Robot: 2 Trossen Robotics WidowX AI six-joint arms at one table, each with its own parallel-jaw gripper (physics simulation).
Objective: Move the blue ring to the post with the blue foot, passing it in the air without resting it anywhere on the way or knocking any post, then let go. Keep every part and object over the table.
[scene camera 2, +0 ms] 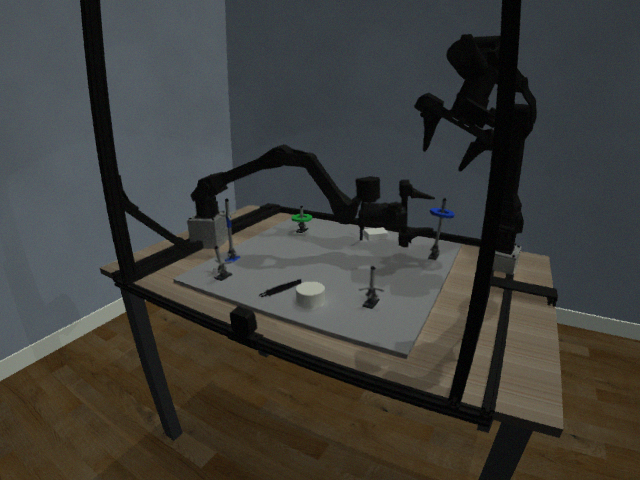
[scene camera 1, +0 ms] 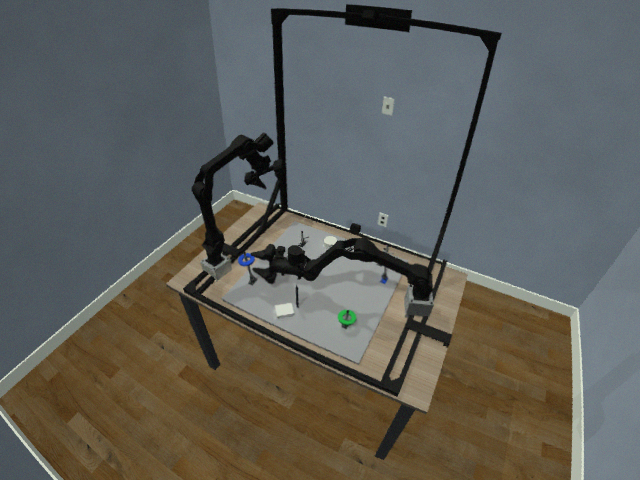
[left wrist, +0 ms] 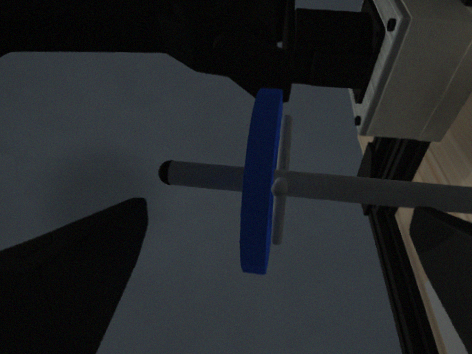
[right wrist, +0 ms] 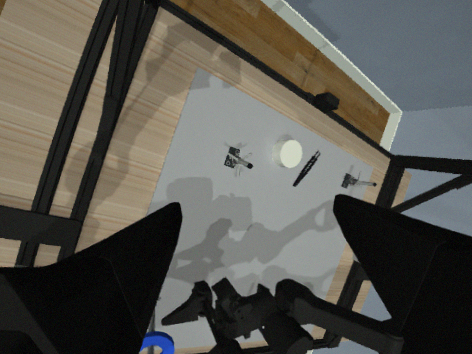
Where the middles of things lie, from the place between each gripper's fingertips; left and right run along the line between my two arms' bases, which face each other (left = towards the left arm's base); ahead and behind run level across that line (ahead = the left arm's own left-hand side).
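My right hand is 290 mm short of the blue ring (left wrist: 263,140), and it is also 30 mm to the left of the ring and 190 mm above it.
As for my left hand, it is 2 cm to the left of the blue ring.
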